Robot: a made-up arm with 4 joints.
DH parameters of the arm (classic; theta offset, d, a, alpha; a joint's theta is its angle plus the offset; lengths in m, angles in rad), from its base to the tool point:
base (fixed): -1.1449 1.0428 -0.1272 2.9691
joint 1: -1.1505 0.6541 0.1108 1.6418
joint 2: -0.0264 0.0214 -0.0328 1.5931
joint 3: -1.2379 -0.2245 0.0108 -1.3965
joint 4: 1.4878 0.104 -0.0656 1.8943
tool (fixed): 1.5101 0.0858 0 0
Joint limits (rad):
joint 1: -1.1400..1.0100
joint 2: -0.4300..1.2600
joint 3: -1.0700..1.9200
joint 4: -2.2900..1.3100
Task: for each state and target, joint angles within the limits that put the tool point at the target. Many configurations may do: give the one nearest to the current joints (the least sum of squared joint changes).
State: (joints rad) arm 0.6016 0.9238 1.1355 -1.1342
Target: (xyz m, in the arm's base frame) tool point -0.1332 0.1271 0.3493
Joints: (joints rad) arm 0.7951 0.6298 1.8111 -1.1464
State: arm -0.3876 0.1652 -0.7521 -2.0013
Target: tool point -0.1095 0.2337 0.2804
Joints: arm -0.9506 -0.2893 -0.5426 -1.2119
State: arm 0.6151 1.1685 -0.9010 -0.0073
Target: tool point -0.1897 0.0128 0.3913
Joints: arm 0.2747 1.2600 -1.0642 -0.2740
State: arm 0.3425 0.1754 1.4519 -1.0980
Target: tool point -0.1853 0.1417 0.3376
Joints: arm 0.1470 0.5185 1.5334 -1.3910
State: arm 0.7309 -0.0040 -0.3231 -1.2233
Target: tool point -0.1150 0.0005 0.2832
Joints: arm 0.7339 0.4731 -0.3767 -0.5624
